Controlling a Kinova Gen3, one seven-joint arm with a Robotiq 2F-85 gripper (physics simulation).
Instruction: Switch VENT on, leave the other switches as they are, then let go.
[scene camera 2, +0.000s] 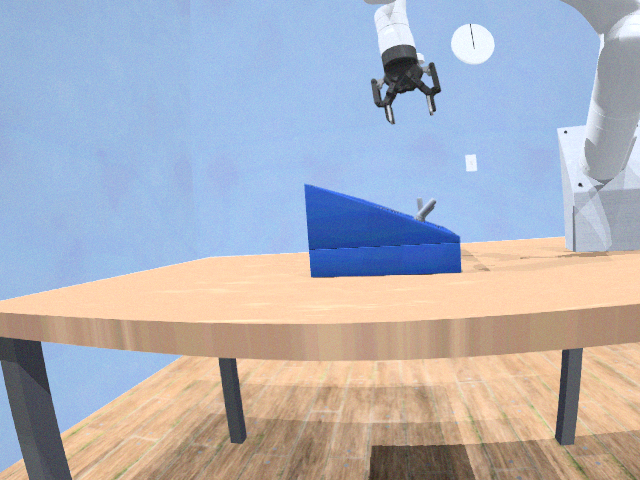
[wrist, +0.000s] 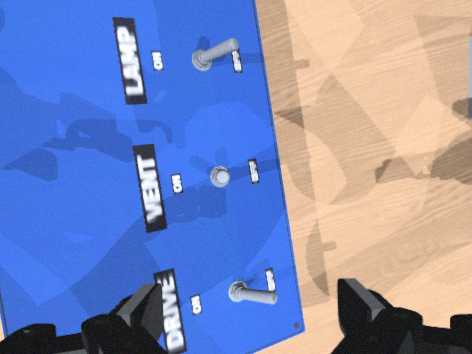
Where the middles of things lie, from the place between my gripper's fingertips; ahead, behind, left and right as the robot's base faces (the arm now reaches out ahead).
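Blue sloped switch panel (scene camera 2: 347, 236): my hand is 110 mm to the left of it, 70 mm short of it and 220 mm above it.
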